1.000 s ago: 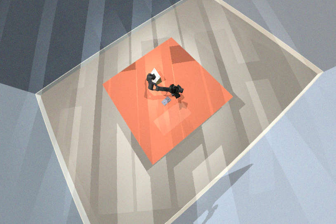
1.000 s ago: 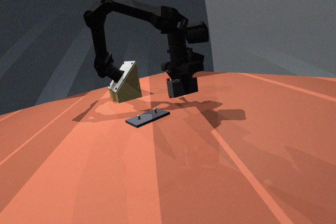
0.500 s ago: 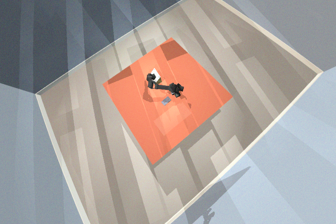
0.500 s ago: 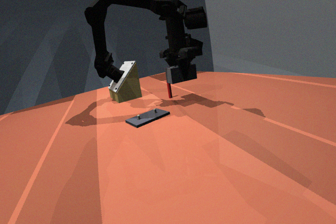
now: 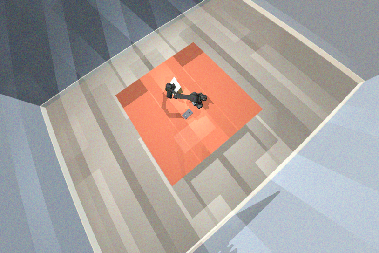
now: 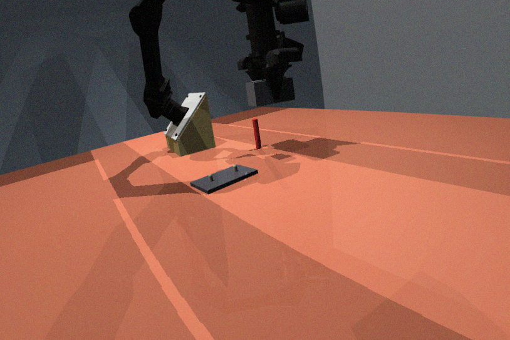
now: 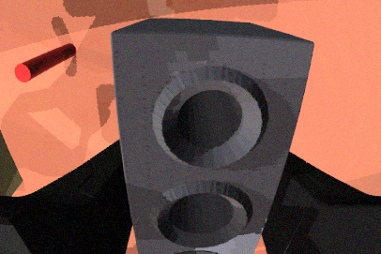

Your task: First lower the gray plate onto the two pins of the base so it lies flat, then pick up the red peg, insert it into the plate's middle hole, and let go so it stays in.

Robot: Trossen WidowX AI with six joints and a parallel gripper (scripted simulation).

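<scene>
Right now the dark base is 15 cm to the right of my gripper tip, 13 cm below it and 2 cm ahead of it. Round my gripper tip: red peg 12 cm behind, 10 cm below, 2 cm to the left; gray plate 3 cm above.
</scene>
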